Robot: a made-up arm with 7 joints. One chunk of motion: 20 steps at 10 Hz.
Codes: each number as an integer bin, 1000 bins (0 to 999) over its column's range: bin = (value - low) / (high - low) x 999, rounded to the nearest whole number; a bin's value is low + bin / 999 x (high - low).
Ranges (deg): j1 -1..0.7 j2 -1.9..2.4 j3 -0.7..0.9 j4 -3..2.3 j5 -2.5..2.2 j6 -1.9..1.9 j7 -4.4..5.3
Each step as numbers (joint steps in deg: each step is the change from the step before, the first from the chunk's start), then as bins.
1 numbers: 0.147 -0.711 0.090 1.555 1.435 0.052 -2.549
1 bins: 674 276 493 859 836 513 191
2 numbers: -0.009 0.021 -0.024 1.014 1.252 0.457 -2.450
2 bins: 582 446 422 757 797 620 201
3 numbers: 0.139 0.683 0.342 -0.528 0.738 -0.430 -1.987
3 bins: 669 600 651 466 688 386 249
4 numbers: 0.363 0.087 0.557 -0.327 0.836 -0.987 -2.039
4 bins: 801 462 785 504 709 240 243
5 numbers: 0.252 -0.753 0.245 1.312 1.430 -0.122 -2.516
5 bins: 736 266 590 813 835 467 194
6 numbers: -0.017 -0.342 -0.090 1.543 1.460 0.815 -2.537
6 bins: 578 362 381 856 842 714 192
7 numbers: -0.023 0.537 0.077 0.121 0.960 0.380 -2.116
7 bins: 574 566 485 588 735 599 235
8 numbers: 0.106 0.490 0.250 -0.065 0.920 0.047 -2.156
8 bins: 650 555 593 553 727 512 231
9 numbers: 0.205 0.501 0.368 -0.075 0.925 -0.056 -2.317
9 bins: 708 558 667 551 728 485 215
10 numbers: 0.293 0.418 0.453 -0.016 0.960 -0.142 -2.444
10 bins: 760 539 720 562 735 462 201
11 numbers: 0.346 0.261 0.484 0.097 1.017 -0.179 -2.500
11 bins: 791 502 739 584 748 452 196
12 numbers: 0.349 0.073 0.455 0.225 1.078 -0.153 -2.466
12 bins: 793 458 721 608 761 459 199
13 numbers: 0.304 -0.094 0.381 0.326 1.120 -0.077 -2.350
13 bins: 766 420 675 627 769 479 211
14 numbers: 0.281 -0.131 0.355 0.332 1.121 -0.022 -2.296
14 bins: 753 411 659 628 770 494 217
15 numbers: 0.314 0.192 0.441 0.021 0.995 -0.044 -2.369
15 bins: 772 486 712 569 743 488 209
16 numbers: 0.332 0.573 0.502 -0.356 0.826 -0.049 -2.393
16 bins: 783 575 750 498 707 487 207
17 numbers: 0.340 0.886 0.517 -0.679 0.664 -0.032 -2.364
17 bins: 787 647 760 437 673 491 210
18 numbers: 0.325 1.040 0.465 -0.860 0.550 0.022 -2.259
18 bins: 779 683 727 403 648 505 221
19 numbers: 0.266 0.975 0.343 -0.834 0.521 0.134 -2.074
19 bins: 744 668 651 408 642 535 240
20 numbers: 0.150 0.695 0.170 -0.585 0.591 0.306 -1.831
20 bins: 676 603 543 455 657 580 265
